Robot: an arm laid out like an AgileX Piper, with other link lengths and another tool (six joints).
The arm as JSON. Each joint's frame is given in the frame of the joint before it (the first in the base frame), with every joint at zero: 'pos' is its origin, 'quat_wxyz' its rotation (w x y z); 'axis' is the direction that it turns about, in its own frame. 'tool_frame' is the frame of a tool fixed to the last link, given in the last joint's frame.
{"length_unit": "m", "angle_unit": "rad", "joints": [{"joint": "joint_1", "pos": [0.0, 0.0, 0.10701], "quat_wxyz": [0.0, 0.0, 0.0, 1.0], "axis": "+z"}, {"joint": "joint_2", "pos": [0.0, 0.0, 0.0], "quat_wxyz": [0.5, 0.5, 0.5, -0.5], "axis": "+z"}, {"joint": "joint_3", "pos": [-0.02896, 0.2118, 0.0], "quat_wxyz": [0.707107, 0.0, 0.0, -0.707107], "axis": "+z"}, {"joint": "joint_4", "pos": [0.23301, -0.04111, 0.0], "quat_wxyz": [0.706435, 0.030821, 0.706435, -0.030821], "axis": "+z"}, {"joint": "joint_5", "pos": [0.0, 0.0, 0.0], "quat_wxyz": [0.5, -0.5, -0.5, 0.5], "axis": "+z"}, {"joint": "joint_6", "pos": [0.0, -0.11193, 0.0], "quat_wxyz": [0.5, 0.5, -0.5, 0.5], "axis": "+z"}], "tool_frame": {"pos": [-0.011, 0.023, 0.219], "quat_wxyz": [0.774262, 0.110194, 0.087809, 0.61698]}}
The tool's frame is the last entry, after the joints.
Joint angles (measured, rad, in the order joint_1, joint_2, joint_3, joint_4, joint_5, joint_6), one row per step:
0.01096, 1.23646, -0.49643, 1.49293, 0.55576, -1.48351
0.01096, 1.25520, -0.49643, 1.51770, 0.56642, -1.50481
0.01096, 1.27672, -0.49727, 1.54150, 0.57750, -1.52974
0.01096, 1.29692, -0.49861, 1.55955, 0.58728, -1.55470
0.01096, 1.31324, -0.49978, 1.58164, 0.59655, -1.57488
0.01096, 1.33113, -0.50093, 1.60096, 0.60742, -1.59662
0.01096, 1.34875, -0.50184, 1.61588, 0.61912, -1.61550
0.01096, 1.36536, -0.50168, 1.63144, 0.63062, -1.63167
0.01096, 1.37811, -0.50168, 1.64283, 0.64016, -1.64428
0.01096, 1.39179, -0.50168, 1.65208, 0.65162, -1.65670
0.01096, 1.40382, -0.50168, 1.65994, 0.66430, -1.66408
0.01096, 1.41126, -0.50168, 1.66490, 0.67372, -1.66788
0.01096, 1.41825, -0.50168, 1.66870, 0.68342, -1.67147
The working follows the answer.
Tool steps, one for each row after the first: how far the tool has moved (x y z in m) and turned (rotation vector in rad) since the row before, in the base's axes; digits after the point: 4 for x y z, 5 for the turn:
-0.0007, 0.0032, -0.0028, 0.01222, 0.00826, 0.00483
-0.0008, 0.0033, -0.0034, 0.00945, 0.00776, 0.00724
-0.0009, 0.0029, -0.0035, 0.00430, 0.00538, 0.00948
0.0001, 0.0025, -0.0015, 0.01008, 0.00400, 0.00346
-0.0006, 0.0029, -0.0022, 0.00811, 0.00430, 0.00694
-0.0012, 0.0031, -0.0026, 0.00726, 0.00549, 0.00860
-0.0012, 0.0029, -0.0026, 0.00932, 0.00682, 0.00620
-0.0010, 0.0024, -0.0018, 0.00719, 0.00473, 0.00552
-0.0016, 0.0029, -0.0021, 0.00723, 0.00543, 0.00807
-0.0018, 0.0032, -0.0014, 0.01019, 0.00657, 0.00699
-0.0012, 0.0023, -0.0006, 0.00800, 0.00432, 0.00482
-0.0014, 0.0024, -0.0005, 0.00758, 0.00390, 0.00566

Tool pose at each row, in the base's axes (x y z in m, rotation vector in rad; rounded; the steps above come from the unrounded poses):
0.3901, 0.1691, 0.0222, -2.14239, -0.72882, -1.03721
0.3895, 0.1723, 0.0194, -2.13231, -0.72165, -1.02719
0.3887, 0.1755, 0.0159, -2.12302, -0.71895, -1.01606
0.3878, 0.1784, 0.0125, -2.11598, -0.72296, -1.00562
0.3879, 0.1809, 0.0109, -2.10684, -0.71793, -1.00091
0.3873, 0.1838, 0.0087, -2.09757, -0.71744, -0.99368
0.3862, 0.1869, 0.0061, -2.08852, -0.71851, -0.98410
0.3849, 0.1898, 0.0035, -2.07948, -0.71525, -0.97472
0.3839, 0.1922, 0.0017, -2.07190, -0.71372, -0.96767
0.3822, 0.1952, -0.0004, -2.06313, -0.71426, -0.95847
0.3805, 0.1984, -0.0018, -2.05276, -0.71134, -0.94915
0.3792, 0.2007, -0.0024, -2.04469, -0.70883, -0.94314
0.3778, 0.2031, -0.0029, -2.03639, -0.70760, -0.93704

